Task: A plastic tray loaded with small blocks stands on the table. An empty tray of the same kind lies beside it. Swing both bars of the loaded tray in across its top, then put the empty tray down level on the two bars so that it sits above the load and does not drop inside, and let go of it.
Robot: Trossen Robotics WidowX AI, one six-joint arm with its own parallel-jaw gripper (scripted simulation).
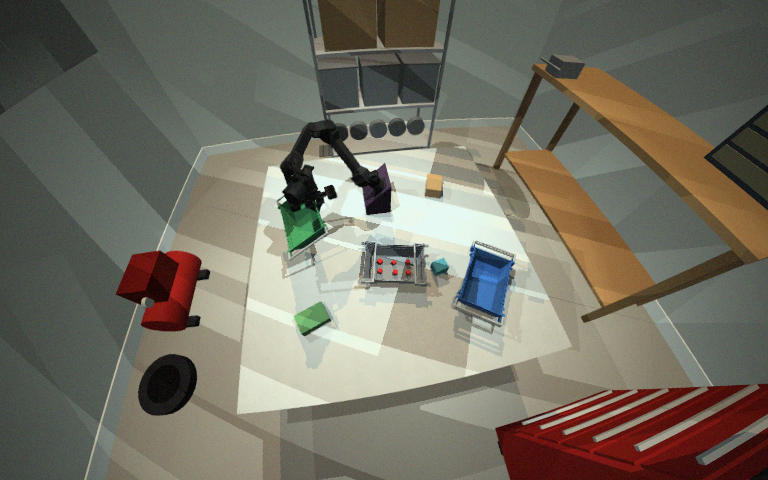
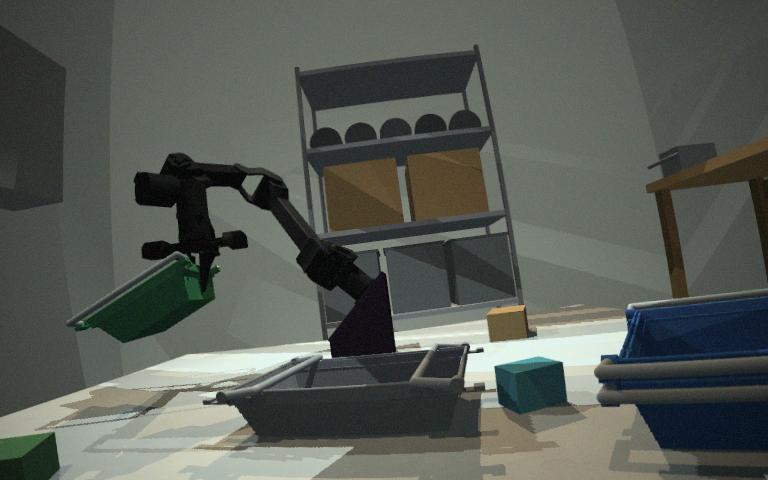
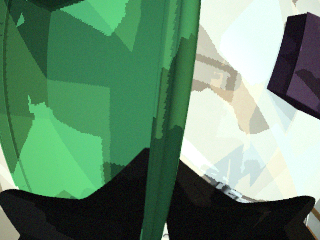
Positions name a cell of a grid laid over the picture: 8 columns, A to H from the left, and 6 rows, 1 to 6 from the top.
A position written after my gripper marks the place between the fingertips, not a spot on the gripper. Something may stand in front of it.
I see my gripper (image 2: C4), a green tray (image 2: B4), a tan block (image 2: F5), a teal block (image 2: F5) and a green block (image 1: D4).
The green tray shows as well in image 1 (image 1: D3) and in image 3 (image 3: C3). My gripper also shows in image 3 (image 3: D4). Image 3 does not show the tan block: it is out of frame. Image 3 misses the teal block, which is hidden by my gripper.
